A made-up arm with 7 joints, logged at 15 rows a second.
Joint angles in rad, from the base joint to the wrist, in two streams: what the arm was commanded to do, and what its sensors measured. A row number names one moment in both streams.
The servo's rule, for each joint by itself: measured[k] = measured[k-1] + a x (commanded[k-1-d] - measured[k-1]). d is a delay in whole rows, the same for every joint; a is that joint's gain. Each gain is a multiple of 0.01, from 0.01 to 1. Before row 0 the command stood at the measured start. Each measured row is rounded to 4 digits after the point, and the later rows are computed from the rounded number. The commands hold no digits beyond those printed.
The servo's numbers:
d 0
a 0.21 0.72 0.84 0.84 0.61 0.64 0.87
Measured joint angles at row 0: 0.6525, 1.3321, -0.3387, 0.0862, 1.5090, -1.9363, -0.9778
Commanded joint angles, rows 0 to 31: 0.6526, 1.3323, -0.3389, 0.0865, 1.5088, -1.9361, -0.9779; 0.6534, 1.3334, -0.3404, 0.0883, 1.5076, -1.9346, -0.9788; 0.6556, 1.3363, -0.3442, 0.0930, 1.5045, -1.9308, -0.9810; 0.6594, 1.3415, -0.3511, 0.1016, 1.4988, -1.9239, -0.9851; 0.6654, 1.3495, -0.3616, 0.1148, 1.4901, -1.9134, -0.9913; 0.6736, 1.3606, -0.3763, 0.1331, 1.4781, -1.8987, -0.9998; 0.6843, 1.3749, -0.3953, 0.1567, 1.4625, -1.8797, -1.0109; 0.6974, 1.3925, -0.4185, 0.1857, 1.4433, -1.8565, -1.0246; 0.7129, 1.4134, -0.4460, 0.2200, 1.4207, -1.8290, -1.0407; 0.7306, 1.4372, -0.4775, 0.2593, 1.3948, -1.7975, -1.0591; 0.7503, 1.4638, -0.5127, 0.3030, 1.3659, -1.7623, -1.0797; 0.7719, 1.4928, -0.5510, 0.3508, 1.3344, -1.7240, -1.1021; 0.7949, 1.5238, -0.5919, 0.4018, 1.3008, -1.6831, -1.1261; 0.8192, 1.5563, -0.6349, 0.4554, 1.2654, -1.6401, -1.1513; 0.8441, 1.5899, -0.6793, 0.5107, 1.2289, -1.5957, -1.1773; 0.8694, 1.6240, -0.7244, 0.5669, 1.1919, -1.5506, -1.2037; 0.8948, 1.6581, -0.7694, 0.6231, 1.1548, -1.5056, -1.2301; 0.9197, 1.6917, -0.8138, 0.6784, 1.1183, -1.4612, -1.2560; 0.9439, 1.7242, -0.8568, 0.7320, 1.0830, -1.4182, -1.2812; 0.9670, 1.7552, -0.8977, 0.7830, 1.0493, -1.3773, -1.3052; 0.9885, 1.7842, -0.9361, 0.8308, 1.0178, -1.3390, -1.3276; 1.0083, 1.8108, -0.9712, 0.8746, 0.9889, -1.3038, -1.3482; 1.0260, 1.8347, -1.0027, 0.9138, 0.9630, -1.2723, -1.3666; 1.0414, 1.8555, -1.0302, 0.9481, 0.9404, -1.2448, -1.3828; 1.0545, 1.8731, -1.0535, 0.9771, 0.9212, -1.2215, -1.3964; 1.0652, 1.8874, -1.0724, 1.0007, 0.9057, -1.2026, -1.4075; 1.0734, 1.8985, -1.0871, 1.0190, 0.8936, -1.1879, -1.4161; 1.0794, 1.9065, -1.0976, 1.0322, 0.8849, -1.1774, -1.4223; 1.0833, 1.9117, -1.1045, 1.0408, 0.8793, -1.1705, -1.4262; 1.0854, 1.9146, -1.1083, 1.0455, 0.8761, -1.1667, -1.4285; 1.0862, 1.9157, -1.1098, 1.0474, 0.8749, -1.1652, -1.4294; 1.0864, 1.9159, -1.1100, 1.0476, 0.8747, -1.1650, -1.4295
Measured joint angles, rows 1 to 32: 0.6525, 1.3322, -0.3389, 0.0865, 1.5089, -1.9362, -0.9779; 0.6527, 1.3331, -0.3402, 0.0880, 1.5081, -1.9352, -0.9787; 0.6533, 1.3354, -0.3436, 0.0922, 1.5059, -1.9324, -0.9807; 0.6546, 1.3398, -0.3499, 0.1001, 1.5016, -1.9270, -0.9845; 0.6569, 1.3468, -0.3597, 0.1124, 1.4946, -1.9183, -0.9904; 0.6604, 1.3567, -0.3736, 0.1298, 1.4845, -1.9058, -0.9986; 0.6654, 1.3698, -0.3918, 0.1524, 1.4711, -1.8891, -1.0093; 0.6721, 1.3861, -0.4142, 0.1804, 1.4541, -1.8682, -1.0226; 0.6807, 1.4058, -0.4409, 0.2137, 1.4337, -1.8431, -1.0383; 0.6912, 1.4284, -0.4716, 0.2520, 1.4100, -1.8139, -1.0564; 0.7036, 1.4539, -0.5061, 0.2948, 1.3831, -1.7809, -1.0767; 0.7179, 1.4819, -0.5438, 0.3418, 1.3534, -1.7445, -1.0988; 0.7341, 1.5121, -0.5842, 0.3922, 1.3213, -1.7052, -1.1226; 0.7520, 1.5439, -0.6268, 0.4453, 1.2872, -1.6635, -1.1476; 0.7713, 1.5770, -0.6709, 0.5002, 1.2516, -1.6201, -1.1734; 0.7919, 1.6108, -0.7158, 0.5562, 1.2152, -1.5756, -1.1998; 0.8135, 1.6449, -0.7608, 0.6124, 1.1784, -1.5308, -1.2262; 0.8358, 1.6786, -0.8053, 0.6678, 1.1417, -1.4863, -1.2521; 0.8585, 1.7114, -0.8486, 0.7217, 1.1059, -1.4427, -1.2774; 0.8813, 1.7429, -0.8898, 0.7732, 1.0714, -1.4008, -1.3016; 0.9038, 1.7726, -0.9287, 0.8216, 1.0387, -1.3612, -1.3242; 0.9257, 1.8001, -0.9644, 0.8661, 1.0083, -1.3245, -1.3451; 0.9468, 1.8250, -0.9966, 0.9062, 0.9807, -1.2911, -1.3638; 0.9667, 1.8470, -1.0248, 0.9414, 0.9561, -1.2615, -1.3803; 0.9851, 1.8658, -1.0489, 0.9714, 0.9348, -1.2359, -1.3943; 1.0019, 1.8814, -1.0686, 0.9960, 0.9170, -1.2146, -1.4058; 1.0169, 1.8937, -1.0841, 1.0153, 0.9027, -1.1975, -1.4148; 1.0300, 1.9029, -1.0954, 1.0295, 0.8918, -1.1846, -1.4213; 1.0412, 1.9092, -1.1030, 1.0390, 0.8842, -1.1756, -1.4256; 1.0505, 1.9131, -1.1075, 1.0445, 0.8793, -1.1699, -1.4281; 1.0580, 1.9150, -1.1094, 1.0469, 0.8766, -1.1669, -1.4292; 1.0640, 1.9156, -1.1099, 1.0475, 0.8754, -1.1657, -1.4295
